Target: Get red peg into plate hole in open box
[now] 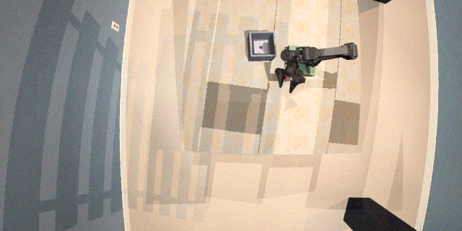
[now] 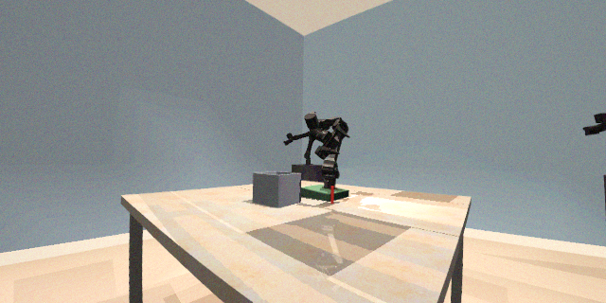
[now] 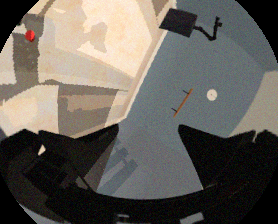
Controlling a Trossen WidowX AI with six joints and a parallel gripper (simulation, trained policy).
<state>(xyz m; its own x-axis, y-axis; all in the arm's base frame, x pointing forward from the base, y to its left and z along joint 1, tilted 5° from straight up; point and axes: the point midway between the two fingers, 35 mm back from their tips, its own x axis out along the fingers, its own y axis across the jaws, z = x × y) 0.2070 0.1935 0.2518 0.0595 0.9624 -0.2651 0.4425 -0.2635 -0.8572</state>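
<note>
Now: gripper tip 230 mm above the red peg, 110 mm to the left of it and 60 mm past it. Round my gripper tip: holed plate 280 mm to the right, 220 mm below, 130 mm ahead.
</note>
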